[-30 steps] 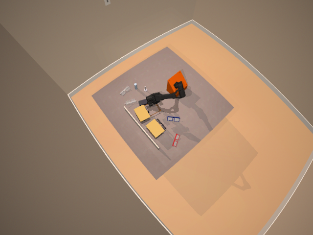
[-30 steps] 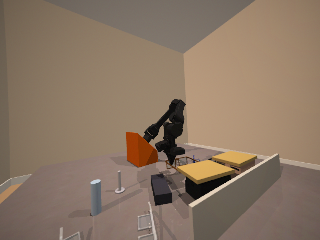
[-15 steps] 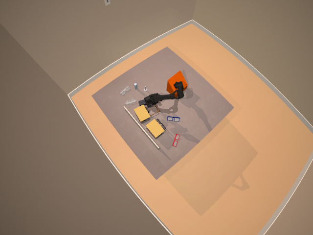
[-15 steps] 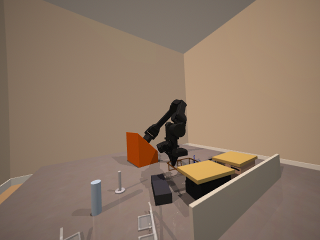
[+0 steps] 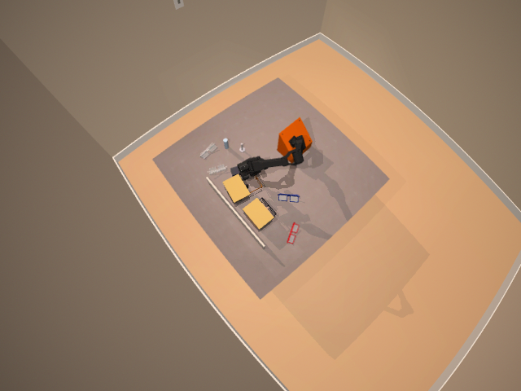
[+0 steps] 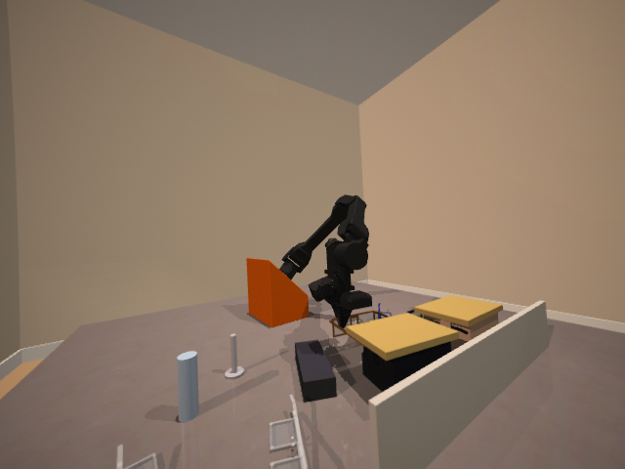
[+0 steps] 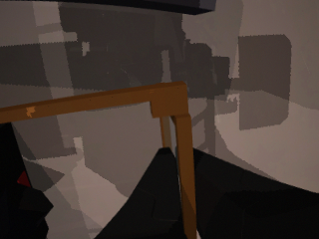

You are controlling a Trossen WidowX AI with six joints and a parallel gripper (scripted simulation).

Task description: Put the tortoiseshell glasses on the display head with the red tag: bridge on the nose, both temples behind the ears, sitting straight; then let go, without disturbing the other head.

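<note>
Now: the black box 1 cm ahead of my gripper tip, 11 cm to the right of it and 5 cm below it. Also, from my gripper tip: peg stand (12 cm behind, 23 cm to the right, 4 cm below); then long low panel (28 cm ahead, 8 cm to the left, 1 cm below).
</note>
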